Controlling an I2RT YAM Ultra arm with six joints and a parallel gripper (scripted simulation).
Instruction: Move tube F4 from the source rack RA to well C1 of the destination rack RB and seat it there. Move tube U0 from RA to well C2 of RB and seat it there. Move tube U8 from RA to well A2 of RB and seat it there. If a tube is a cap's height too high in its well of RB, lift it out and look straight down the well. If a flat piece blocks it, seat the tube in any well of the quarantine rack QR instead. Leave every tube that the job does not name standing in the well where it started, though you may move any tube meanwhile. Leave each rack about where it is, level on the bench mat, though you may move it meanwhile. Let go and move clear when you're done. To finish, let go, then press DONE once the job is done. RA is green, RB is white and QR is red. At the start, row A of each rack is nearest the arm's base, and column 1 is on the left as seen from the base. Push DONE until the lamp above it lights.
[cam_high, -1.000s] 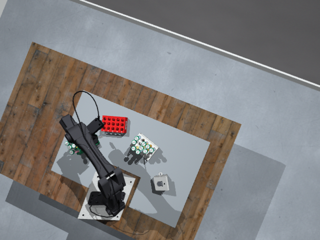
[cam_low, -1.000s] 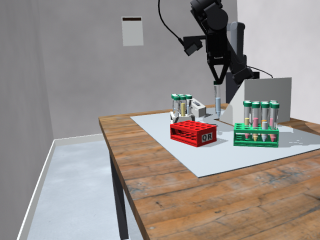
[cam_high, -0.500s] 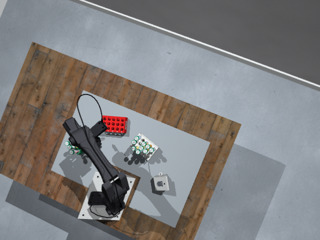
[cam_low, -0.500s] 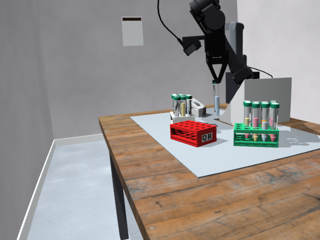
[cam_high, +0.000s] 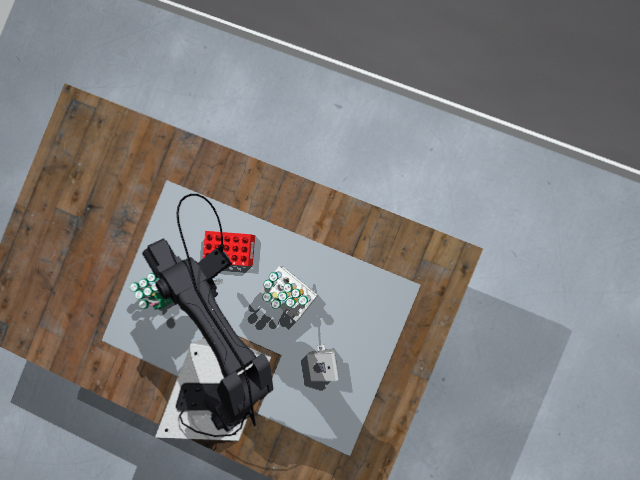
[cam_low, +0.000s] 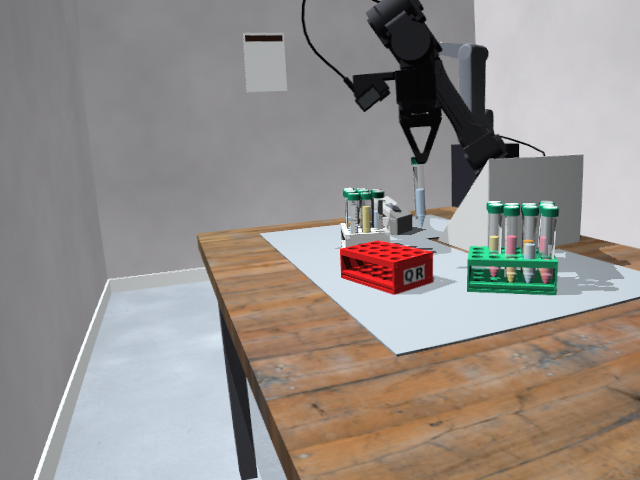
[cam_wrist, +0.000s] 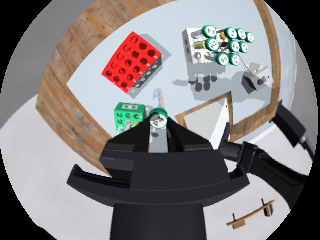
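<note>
Now: the tube 60 mm below my hand and 10 mm ahead of it. Round my hand: red rack QR 170 mm below, 90 mm ahead, 20 mm to the left; then tube with yellow filling 130 mm to the right, 130 mm below, 40 mm ahead; then white rack RB 180 mm to the right, 170 mm below, 20 mm ahead.
</note>
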